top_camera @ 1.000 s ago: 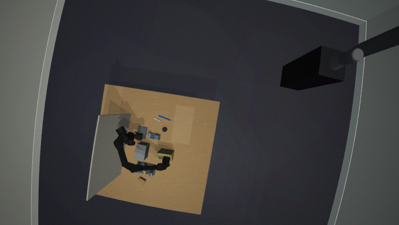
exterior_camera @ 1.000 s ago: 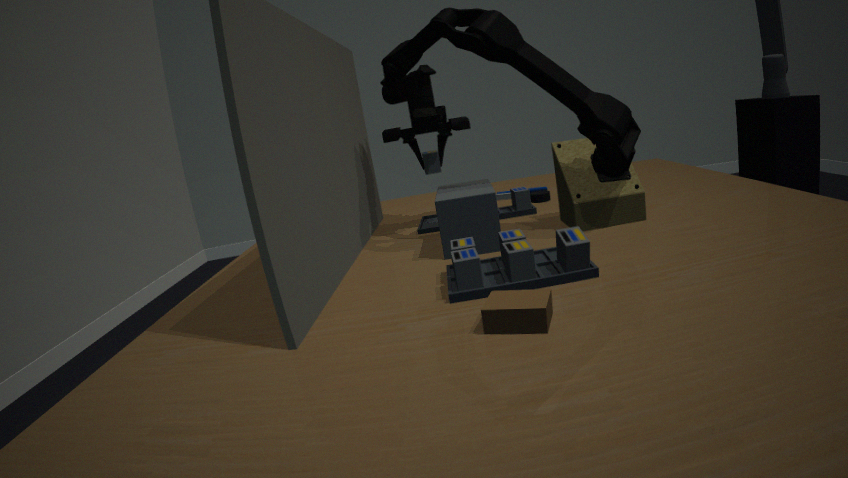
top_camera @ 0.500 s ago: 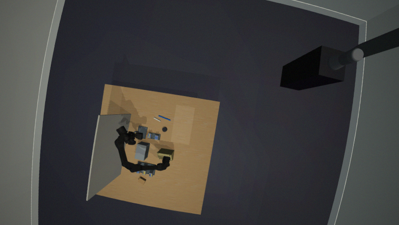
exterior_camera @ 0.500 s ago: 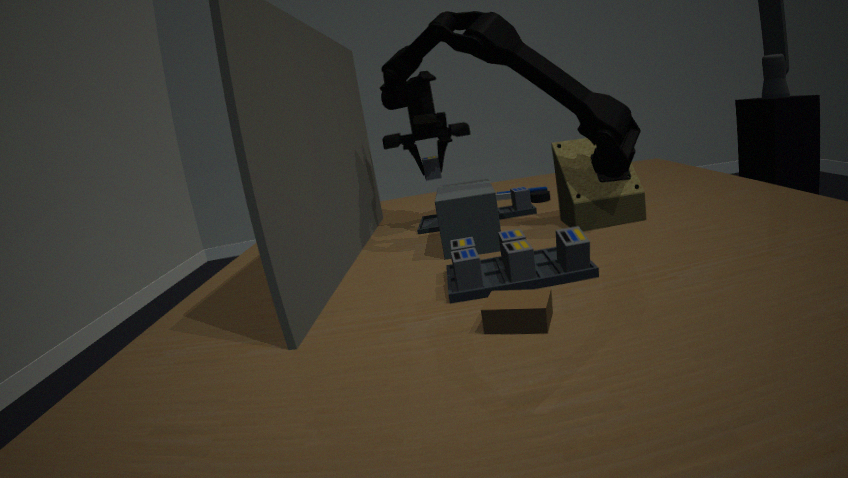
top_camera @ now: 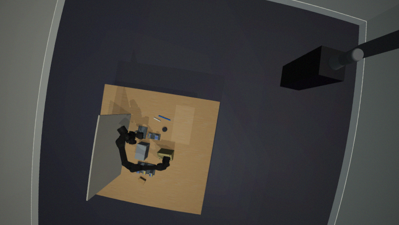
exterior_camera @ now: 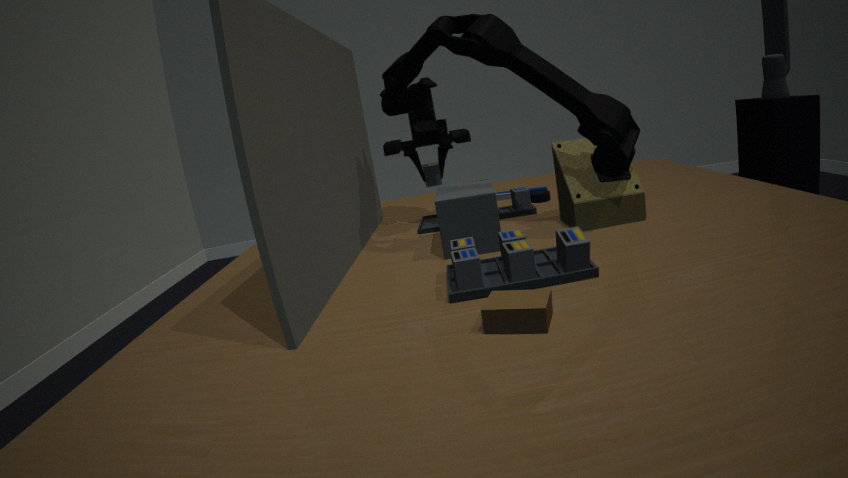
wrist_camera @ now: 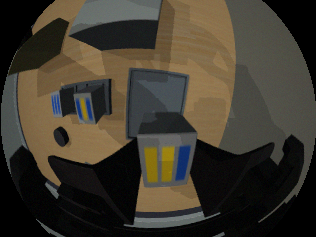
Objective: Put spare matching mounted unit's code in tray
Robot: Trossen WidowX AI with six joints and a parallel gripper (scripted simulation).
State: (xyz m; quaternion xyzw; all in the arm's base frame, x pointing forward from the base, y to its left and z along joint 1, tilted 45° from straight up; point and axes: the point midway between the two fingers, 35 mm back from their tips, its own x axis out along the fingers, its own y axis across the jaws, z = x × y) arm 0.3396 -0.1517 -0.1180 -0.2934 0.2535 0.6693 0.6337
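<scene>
Right now the tray is 100 mm below my gripper tip and 10 mm to the left of it. Also, from my gripper tip: black disc 250 mm behind, 90 mm below, 70 mm to the right; then tall grey panel 180 mm to the left, 170 mm ahead, 130 mm above; then grey mounted unit 200 mm to the left, 60 mm behind, 50 mm below.
</scene>
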